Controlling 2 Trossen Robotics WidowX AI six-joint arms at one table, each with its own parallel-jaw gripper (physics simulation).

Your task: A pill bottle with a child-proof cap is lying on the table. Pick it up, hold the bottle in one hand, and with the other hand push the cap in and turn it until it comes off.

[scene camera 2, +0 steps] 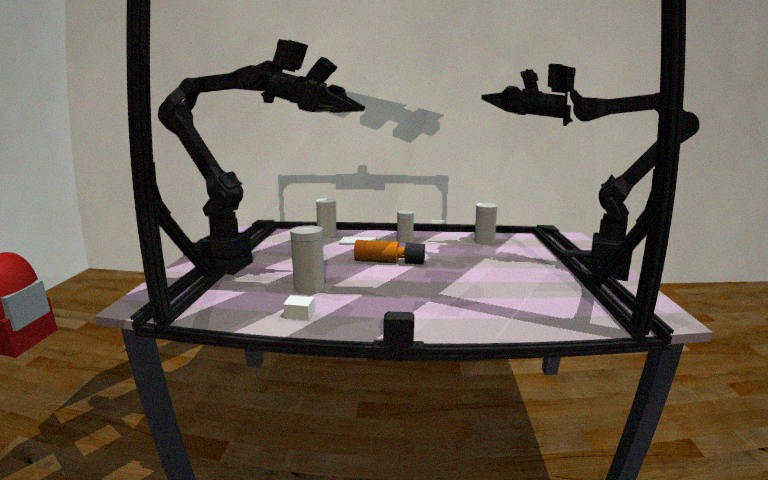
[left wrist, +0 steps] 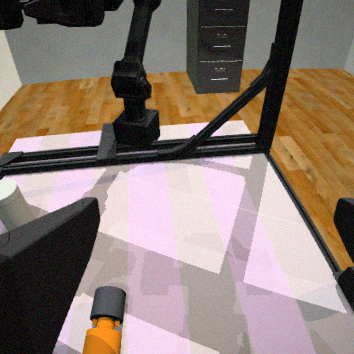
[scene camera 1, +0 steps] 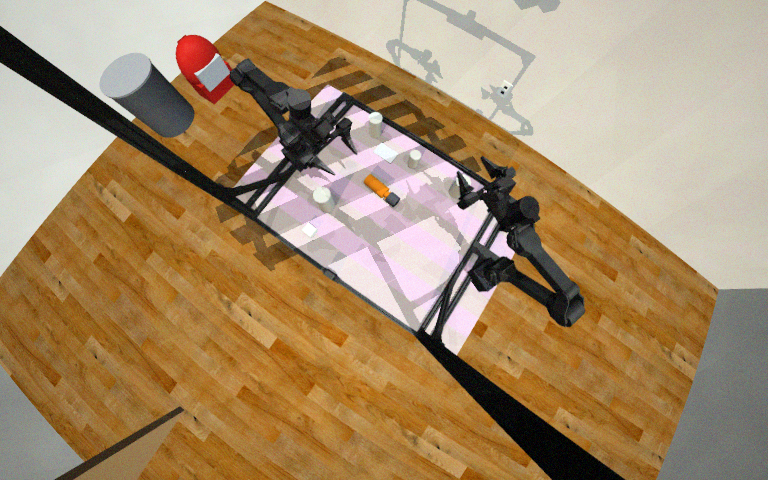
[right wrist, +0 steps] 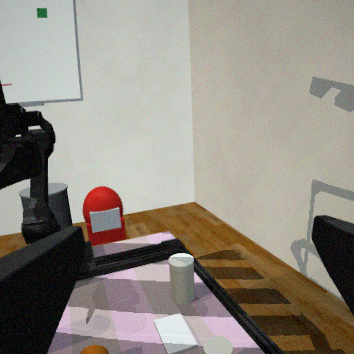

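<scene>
The pill bottle, with an orange body and a dark grey cap, lies on its side on the table, cap toward the right in scene camera 2. A bit of its orange body also shows at the bottom edge of the right wrist view. My left gripper is open and empty, high above the table over the bottle's body side. My right gripper is open and empty, high up, to the right of the cap.
Several pale cylinders stand around the bottle: front left, back left, behind it and back right. A flat white block lies behind, a small white block in front. A black frame edges the table.
</scene>
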